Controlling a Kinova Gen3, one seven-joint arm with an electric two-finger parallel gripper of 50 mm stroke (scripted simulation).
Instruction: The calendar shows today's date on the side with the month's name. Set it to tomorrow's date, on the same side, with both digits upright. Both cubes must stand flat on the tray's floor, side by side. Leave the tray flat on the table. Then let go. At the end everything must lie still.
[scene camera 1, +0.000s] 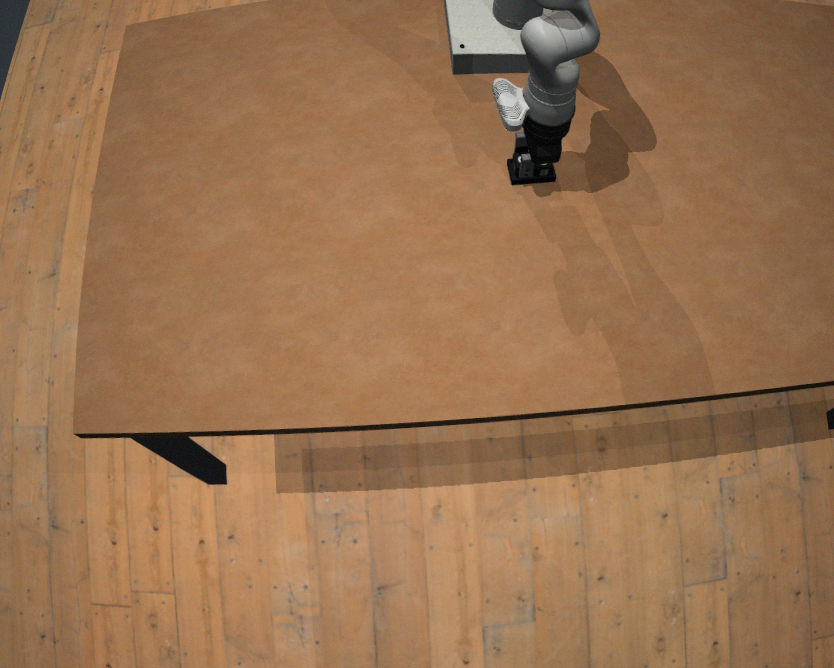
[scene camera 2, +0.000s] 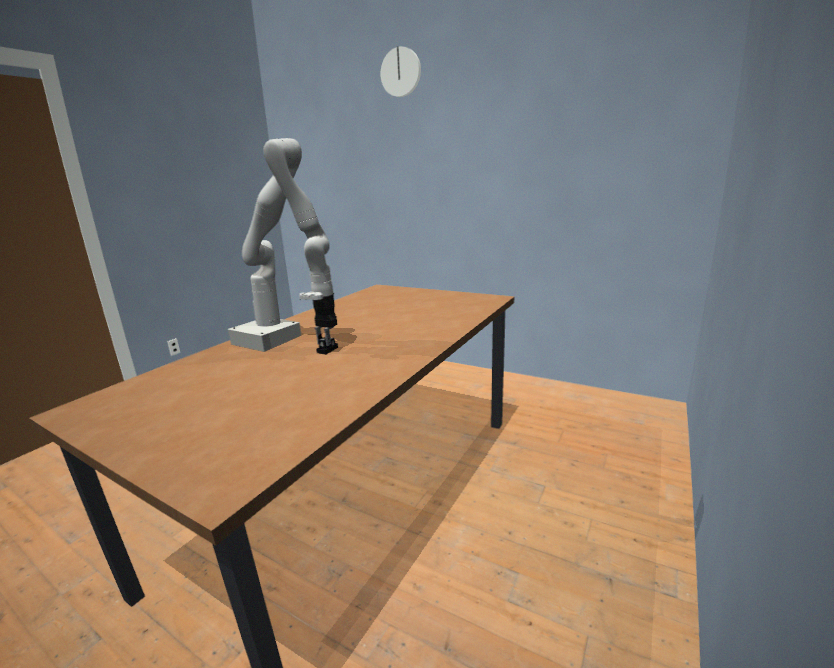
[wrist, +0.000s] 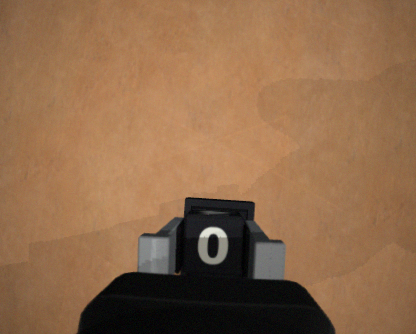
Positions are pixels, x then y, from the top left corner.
Labels:
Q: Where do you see a black tray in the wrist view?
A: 246, 208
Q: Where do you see my gripper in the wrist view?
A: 213, 238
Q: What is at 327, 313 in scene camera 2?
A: My gripper.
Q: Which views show my gripper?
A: Scene camera 1, scene camera 2 and the wrist view: all of them.

